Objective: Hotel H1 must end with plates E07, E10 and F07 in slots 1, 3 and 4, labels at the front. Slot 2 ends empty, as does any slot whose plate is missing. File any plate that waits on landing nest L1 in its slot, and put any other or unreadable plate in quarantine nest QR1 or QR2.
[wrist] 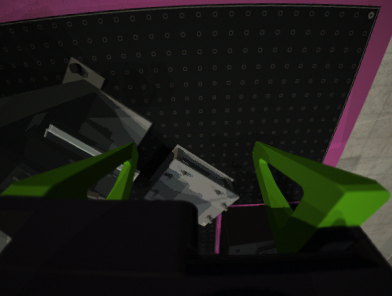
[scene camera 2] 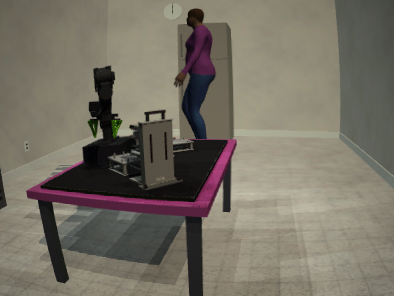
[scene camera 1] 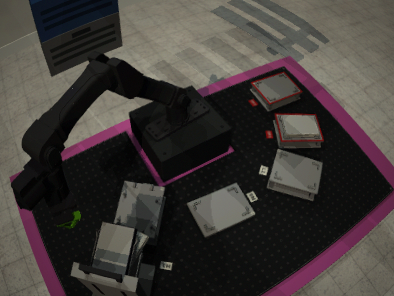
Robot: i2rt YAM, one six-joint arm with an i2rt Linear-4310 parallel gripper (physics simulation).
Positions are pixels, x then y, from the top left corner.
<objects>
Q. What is my gripper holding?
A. Nothing.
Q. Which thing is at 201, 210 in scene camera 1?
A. A grey nest.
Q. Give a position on a rack top and handle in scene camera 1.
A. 95, 274
</objects>
